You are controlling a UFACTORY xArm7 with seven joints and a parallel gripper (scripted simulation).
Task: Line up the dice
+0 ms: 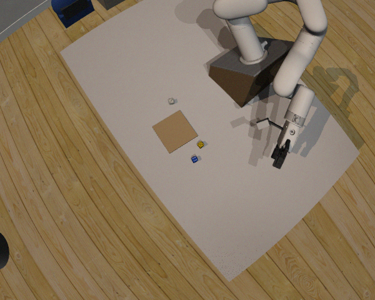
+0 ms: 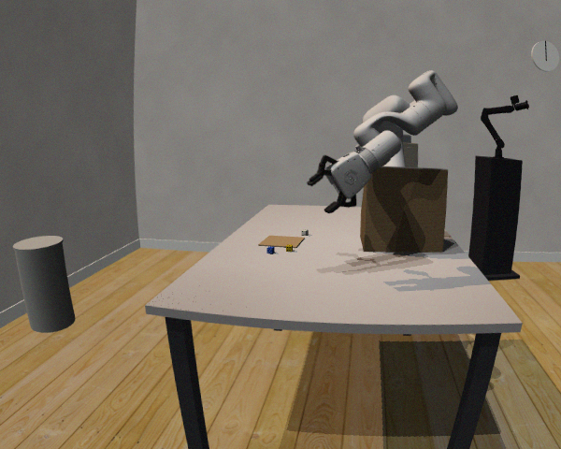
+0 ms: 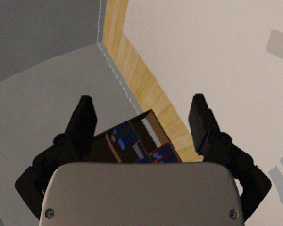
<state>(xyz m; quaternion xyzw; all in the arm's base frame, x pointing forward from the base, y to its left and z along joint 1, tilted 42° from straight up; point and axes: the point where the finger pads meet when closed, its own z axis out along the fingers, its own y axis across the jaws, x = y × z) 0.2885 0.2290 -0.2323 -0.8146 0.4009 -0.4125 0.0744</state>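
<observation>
The white die is 490 mm to the right of my hand, 220 mm below it and 30 mm ahead of it. Round my hand: yellow die 270 mm to the right, 220 mm below, 90 mm ahead; then blue die 240 mm to the right, 220 mm below, 150 mm ahead; then brown mat 390 mm to the right, 230 mm below, 120 mm ahead.
</observation>
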